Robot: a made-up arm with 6 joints. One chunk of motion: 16 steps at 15 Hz.
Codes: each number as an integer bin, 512 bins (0 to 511) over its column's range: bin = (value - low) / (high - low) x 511, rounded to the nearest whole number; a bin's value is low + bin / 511 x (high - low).
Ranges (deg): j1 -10.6..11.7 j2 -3.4..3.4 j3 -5..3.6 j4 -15.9..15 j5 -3.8..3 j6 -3.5..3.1
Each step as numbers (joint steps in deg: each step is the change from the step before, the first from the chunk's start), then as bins.
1 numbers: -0.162 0.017 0.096 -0.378 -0.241 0.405
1 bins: 239 257 303 257 267 302
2 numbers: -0.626 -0.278 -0.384 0.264 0.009 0.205
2 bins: 229 235 274 267 286 287
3 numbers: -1.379 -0.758 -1.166 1.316 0.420 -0.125
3 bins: 211 199 228 285 317 261
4 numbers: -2.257 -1.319 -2.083 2.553 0.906 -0.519
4 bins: 191 156 173 305 354 231
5 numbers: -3.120 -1.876 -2.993 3.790 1.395 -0.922
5 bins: 171 115 119 326 390 200
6 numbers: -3.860 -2.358 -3.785 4.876 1.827 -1.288
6 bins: 154 78 72 344 423 171
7 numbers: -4.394 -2.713 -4.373 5.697 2.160 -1.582
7 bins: 142 52 37 357 448 148
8 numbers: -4.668 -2.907 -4.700 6.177 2.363 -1.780
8 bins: 136 37 18 365 463 133
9 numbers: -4.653 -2.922 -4.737 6.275 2.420 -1.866
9 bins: 136 36 16 367 467 127
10 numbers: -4.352 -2.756 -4.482 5.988 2.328 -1.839
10 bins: 143 48 31 362 461 129
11 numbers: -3.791 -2.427 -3.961 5.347 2.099 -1.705
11 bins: 156 73 62 351 443 139
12 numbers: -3.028 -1.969 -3.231 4.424 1.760 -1.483
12 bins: 174 108 105 336 418 156
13 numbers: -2.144 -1.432 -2.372 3.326 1.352 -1.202
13 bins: 194 148 156 318 387 178
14 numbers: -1.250 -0.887 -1.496 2.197 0.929 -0.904
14 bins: 214 189 208 299 355 201
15 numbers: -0.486 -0.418 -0.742 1.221 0.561 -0.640
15 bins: 232 224 253 283 328 221
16 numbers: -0.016 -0.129 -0.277 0.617 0.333 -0.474
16 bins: 243 246 281 273 311 234
